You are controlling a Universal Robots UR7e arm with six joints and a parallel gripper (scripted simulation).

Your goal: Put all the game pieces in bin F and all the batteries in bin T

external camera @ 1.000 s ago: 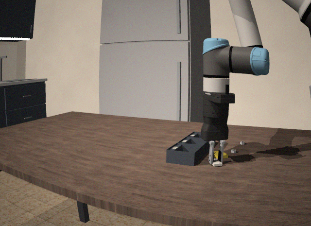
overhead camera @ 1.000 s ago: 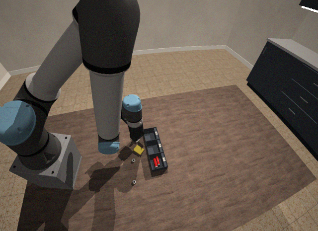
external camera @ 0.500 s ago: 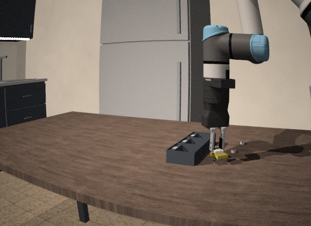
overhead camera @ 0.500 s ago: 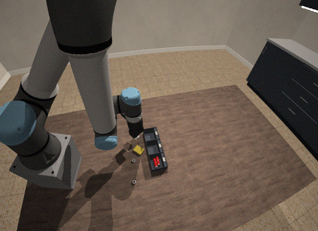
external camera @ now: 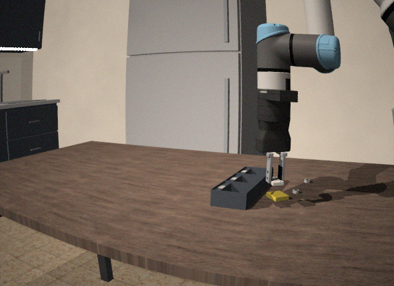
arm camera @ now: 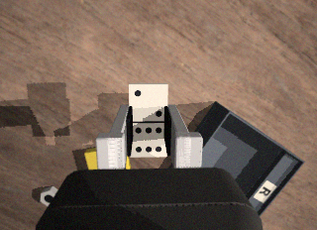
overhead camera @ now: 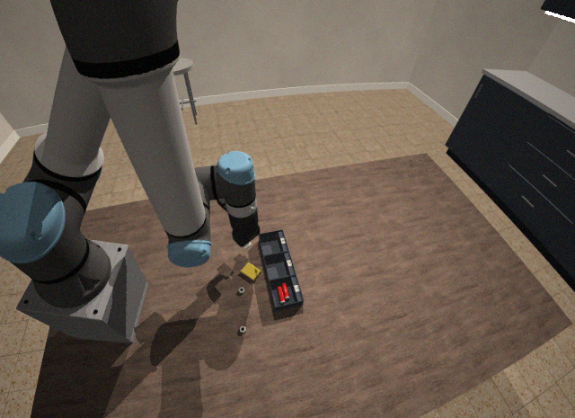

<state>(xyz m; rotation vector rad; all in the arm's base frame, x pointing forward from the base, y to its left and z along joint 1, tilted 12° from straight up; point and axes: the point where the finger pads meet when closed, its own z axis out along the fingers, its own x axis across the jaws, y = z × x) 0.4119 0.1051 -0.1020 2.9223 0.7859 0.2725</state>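
Right now the dark three-compartment bin is 9 cm ahead of my hand, 10 cm to the right of it and 6 cm below it. Also, from my hand: white domino (1 cm below); then battery (7 cm ahead, 18 cm to the right, 6 cm below); then yellow block (8 cm to the right, 7 cm below).
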